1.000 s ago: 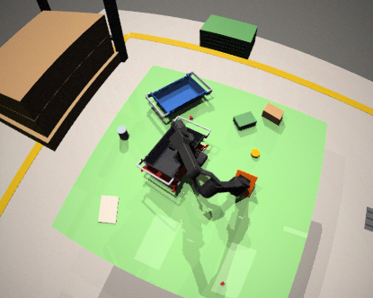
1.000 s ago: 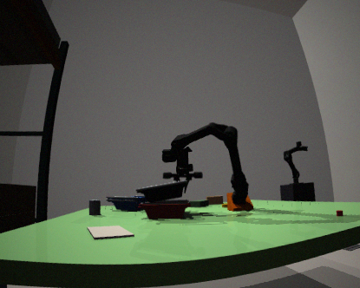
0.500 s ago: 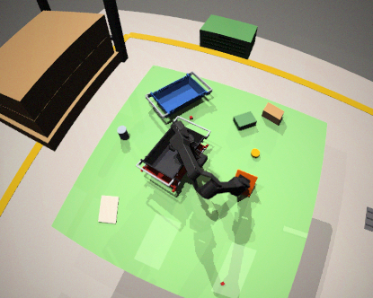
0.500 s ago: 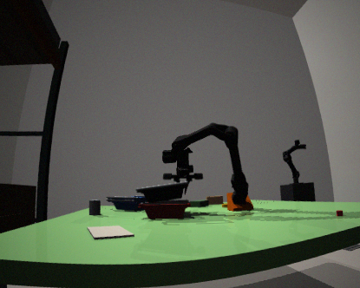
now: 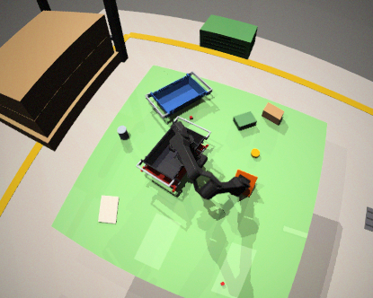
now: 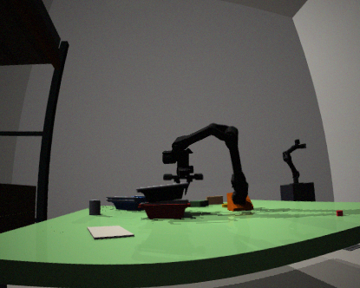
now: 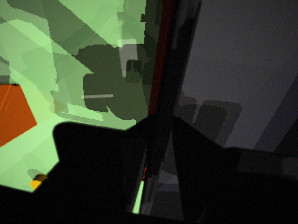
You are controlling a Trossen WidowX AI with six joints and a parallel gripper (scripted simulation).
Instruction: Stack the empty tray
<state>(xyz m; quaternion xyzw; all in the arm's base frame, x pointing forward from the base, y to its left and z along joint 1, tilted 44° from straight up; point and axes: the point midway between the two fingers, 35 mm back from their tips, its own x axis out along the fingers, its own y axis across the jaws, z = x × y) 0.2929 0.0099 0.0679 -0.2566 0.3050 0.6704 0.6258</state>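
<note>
Right now my gripper tip is 80 mm short of the black tray and 20 mm below it. Also, from my gripper tip: yellow disc: 270 mm to the right, 270 mm behind, 80 mm below; then grey cylinder: 430 mm ahead, 60 mm below, 20 mm to the left; then green block: 430 mm to the right, 130 mm behind, 70 mm below.
</note>
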